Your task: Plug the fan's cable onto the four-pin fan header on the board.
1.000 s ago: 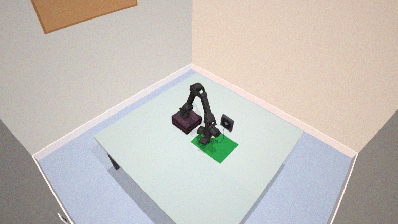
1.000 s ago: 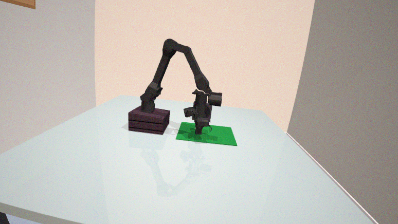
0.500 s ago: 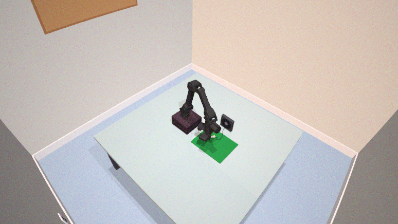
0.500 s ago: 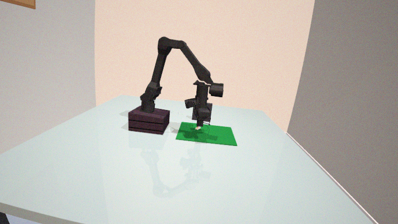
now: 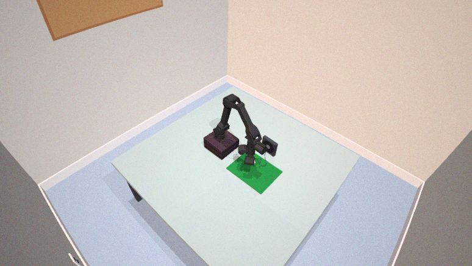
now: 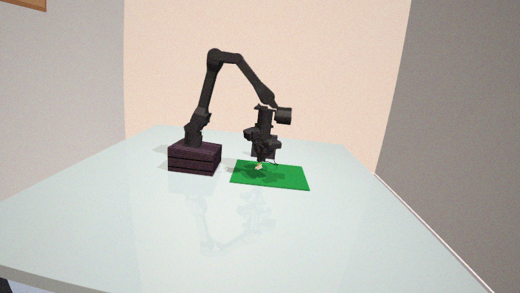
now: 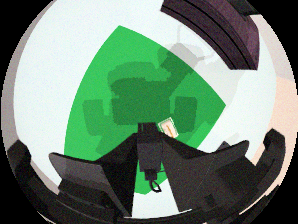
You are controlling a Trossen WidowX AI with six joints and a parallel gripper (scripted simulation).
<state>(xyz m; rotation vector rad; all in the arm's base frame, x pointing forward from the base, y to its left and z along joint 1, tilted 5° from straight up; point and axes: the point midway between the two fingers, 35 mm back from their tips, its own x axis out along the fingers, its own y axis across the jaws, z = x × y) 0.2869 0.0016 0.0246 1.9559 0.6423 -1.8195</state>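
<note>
My gripper tip is now 5 cm short of the green board and 8 cm above it. From my gripper tip the other things lie so: dark plug (1 cm above); dark square fan (1 cm ahead, 20 cm to the left).
</note>
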